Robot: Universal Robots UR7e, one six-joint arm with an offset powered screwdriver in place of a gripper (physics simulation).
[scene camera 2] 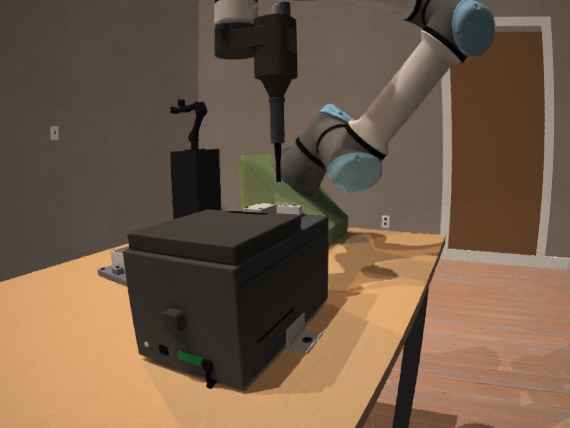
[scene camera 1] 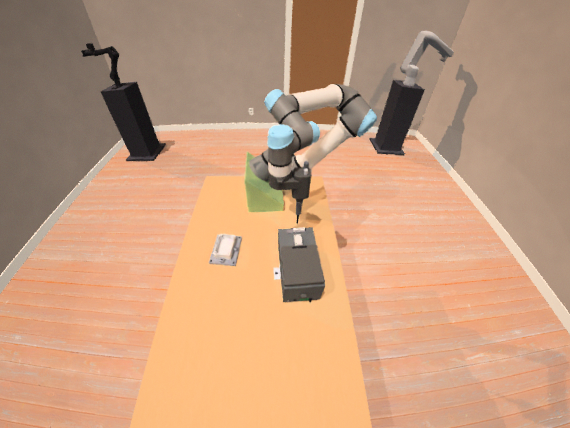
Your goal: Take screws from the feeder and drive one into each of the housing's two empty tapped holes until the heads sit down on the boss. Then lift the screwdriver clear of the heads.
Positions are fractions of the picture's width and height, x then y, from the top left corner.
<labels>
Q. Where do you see a screw feeder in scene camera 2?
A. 0.39,0.75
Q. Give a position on a screw feeder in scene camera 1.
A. At 0.51,0.69
</labels>
